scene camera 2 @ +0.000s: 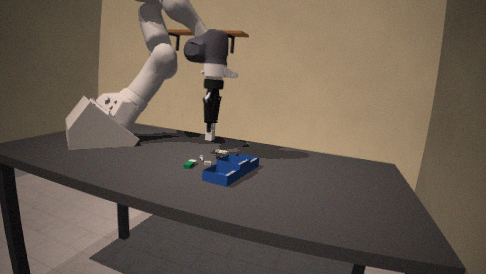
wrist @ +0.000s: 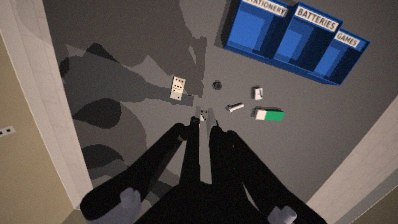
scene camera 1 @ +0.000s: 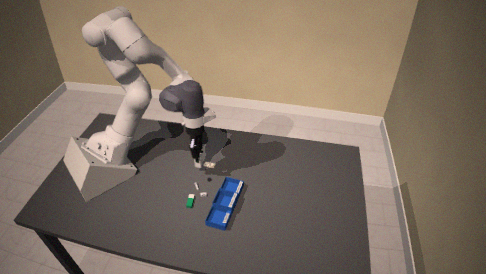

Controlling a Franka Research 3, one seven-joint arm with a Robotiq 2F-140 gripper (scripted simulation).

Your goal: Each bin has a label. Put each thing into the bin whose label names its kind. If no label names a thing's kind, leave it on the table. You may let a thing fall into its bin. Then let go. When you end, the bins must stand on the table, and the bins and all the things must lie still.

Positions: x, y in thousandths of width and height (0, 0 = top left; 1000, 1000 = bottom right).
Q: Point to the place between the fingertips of the gripper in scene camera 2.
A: At 431, 509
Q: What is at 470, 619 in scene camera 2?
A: A blue bin.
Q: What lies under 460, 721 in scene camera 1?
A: A blue bin.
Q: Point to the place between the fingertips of the gripper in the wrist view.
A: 511, 507
